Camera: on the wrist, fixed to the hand. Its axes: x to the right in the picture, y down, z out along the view.
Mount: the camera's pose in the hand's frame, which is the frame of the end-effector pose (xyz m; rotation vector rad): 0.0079 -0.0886 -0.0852 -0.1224 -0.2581 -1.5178
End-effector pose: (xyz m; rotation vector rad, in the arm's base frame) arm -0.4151 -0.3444 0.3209 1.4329 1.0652 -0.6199
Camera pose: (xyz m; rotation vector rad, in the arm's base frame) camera -0.5067 -0.2696 0.2865 0.1667 1.8225 -1.6743
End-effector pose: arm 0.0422 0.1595 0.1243 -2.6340 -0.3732 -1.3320
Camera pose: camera -0.0447 0.2233 0.1839 1.5927 1.7951 0.7414
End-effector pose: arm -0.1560 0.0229 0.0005 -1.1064 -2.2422 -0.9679
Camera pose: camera -0.2251 -0.0757 0.0265 -0.6080 2.4276 1.1394
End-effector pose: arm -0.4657 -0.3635 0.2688 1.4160 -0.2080 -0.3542
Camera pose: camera -0.4390 -0.2976 0.1682 1.1595 0.7371 -1.7448
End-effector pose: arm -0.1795 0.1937 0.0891 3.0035 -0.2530 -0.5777
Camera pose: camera -0.1273 0.2829 0.1562 -2.2212 -1.8716 0.8430
